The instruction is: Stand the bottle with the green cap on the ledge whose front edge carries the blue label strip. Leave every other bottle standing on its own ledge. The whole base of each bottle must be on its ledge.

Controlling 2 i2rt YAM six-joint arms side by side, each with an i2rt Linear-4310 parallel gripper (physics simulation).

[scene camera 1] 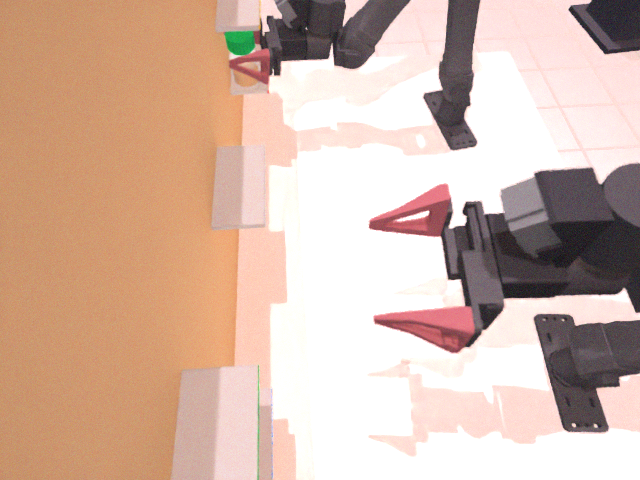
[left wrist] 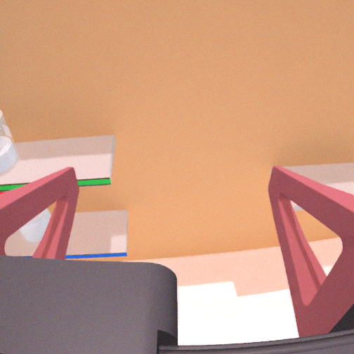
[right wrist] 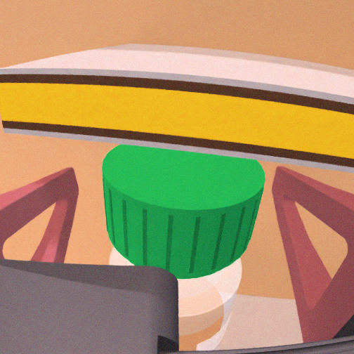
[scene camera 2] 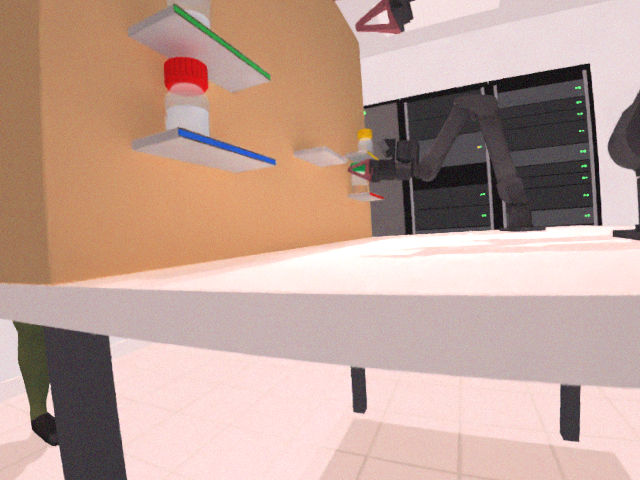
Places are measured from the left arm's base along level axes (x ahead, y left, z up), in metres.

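Pixels of known places: left gripper, fingertip midpoint: (scene camera 1: 371,268) (scene camera 2: 344,13); right gripper, fingertip midpoint: (scene camera 1: 226,47) (scene camera 2: 350,171); left arm's base at its link origin: (scene camera 1: 566,369); right arm's base at its link origin: (scene camera 1: 448,120) (scene camera 2: 520,230).
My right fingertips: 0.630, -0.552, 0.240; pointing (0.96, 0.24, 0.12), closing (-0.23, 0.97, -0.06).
For each thing: its top centre in the pictures, then the offset to it from my right fingertips, as dx, dy, dz. "spot": a spot on its surface instead.
- green-capped bottle at its top centre: (scene camera 1: 239,33) (scene camera 2: 358,163) -0.028, -0.008, +0.022
- ledge with the red strip, top centre: (scene camera 1: 249,59) (scene camera 2: 366,195) -0.026, -0.078, -0.082
- yellow-strip ledge at a spot on its surface: (scene camera 1: 237,15) spot: -0.031, -0.008, +0.057
- blue-strip ledge at its top centre: (scene camera 1: 239,475) (scene camera 2: 213,150) -0.094, +0.719, -0.082
- red-capped bottle at its top centre: (scene camera 2: 185,67) -0.090, +0.758, +0.022
- green-strip ledge at its top centre: (scene camera 1: 213,477) (scene camera 2: 209,53) -0.094, +0.719, +0.058
- yellow-capped bottle at its top centre: (scene camera 2: 364,131) -0.024, -0.110, +0.163
- bare ledge at its top centre: (scene camera 1: 239,182) (scene camera 2: 322,155) -0.060, +0.321, -0.012
The green-capped bottle (scene camera 1: 240,42) (scene camera 2: 360,187) (right wrist: 182,225) stands upright on the ledge with the red strip (scene camera 1: 250,89) (scene camera 2: 363,196) (right wrist: 262,320), under the yellow-strip ledge (scene camera 1: 237,15) (right wrist: 175,105). My right gripper (right wrist: 174,177) is open, with its fingers on either side of the cap and nothing gripped. The blue-strip ledge (scene camera 1: 265,434) (scene camera 2: 206,155) (left wrist: 100,232) carries a red-capped bottle (scene camera 2: 186,105) (left wrist: 36,227), standing near its left part in scene camera 2. My left gripper (scene camera 1: 372,271) (left wrist: 173,177) is open and empty, out from the wall.
The green-strip ledge (scene camera 1: 217,423) (scene camera 2: 232,69) (left wrist: 95,155) lies above the blue one and holds a bottle (left wrist: 6,152), partly in view. A yellow-capped bottle (scene camera 2: 364,140) stands on the yellow-strip ledge. A bare ledge (scene camera 1: 240,186) (scene camera 2: 320,156) (left wrist: 325,176) sits between the two groups.
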